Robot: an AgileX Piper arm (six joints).
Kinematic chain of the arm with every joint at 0, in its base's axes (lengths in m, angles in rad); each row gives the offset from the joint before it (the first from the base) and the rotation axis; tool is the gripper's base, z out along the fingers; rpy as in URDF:
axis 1: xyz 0 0 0.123 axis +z
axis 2: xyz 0 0 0 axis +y
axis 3: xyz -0.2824 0 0.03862 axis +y
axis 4: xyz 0.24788 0 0.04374 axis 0.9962 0 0.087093
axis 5: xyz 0 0 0 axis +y
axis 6: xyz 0.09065 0 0.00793 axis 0.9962 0 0.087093
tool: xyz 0 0 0 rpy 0 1.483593 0
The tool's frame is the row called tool.
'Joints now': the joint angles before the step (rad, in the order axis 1, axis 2, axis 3, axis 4, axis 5, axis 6). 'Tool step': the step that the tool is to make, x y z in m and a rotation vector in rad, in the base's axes. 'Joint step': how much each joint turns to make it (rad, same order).
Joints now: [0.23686, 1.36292, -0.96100, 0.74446, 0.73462, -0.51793]
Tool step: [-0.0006, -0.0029, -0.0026, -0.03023, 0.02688, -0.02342]
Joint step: [-0.00008, -0.00014, 0.00023, -0.06301, 0.00587, 0.06524]
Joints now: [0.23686, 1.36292, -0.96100, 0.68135, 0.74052, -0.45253]
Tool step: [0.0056, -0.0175, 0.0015, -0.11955, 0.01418, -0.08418]
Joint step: [-0.02822, -0.00001, -0.02947, -0.21210, 0.01114, 0.16346]
